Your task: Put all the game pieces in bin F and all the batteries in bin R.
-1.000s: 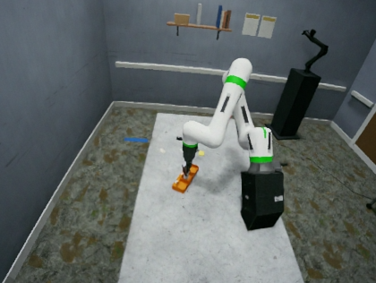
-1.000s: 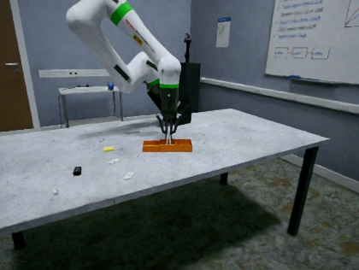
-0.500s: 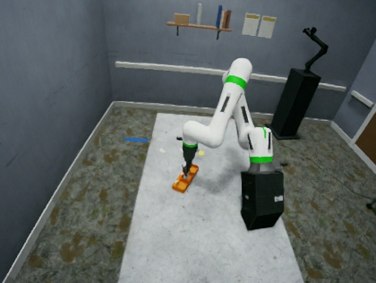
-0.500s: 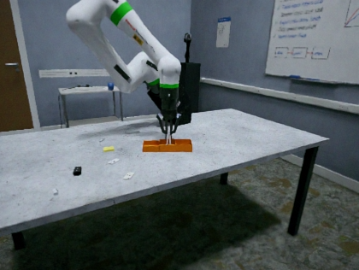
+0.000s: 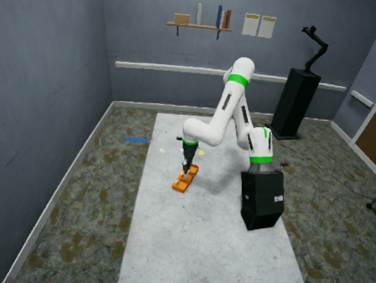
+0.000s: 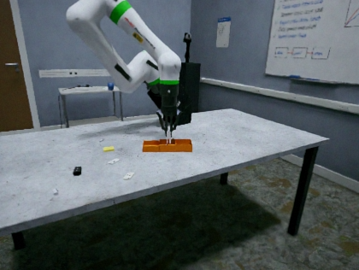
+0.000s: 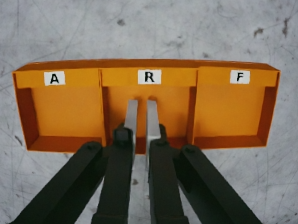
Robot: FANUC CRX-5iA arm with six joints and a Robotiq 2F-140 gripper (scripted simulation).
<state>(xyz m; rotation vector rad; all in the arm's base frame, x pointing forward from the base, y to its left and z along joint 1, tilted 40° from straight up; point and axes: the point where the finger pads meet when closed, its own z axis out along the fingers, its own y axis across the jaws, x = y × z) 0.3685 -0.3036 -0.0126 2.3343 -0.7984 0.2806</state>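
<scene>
My gripper is now 5 cm above the orange bin block and 1 cm to the left of it. Round my hand: white domino 31 cm to the right, 14 cm ahead, 6 cm below; then yellow flat piece 25 cm to the right, 17 cm behind, 6 cm below; then black battery 45 cm to the right, 6 cm below, 3 cm behind.
</scene>
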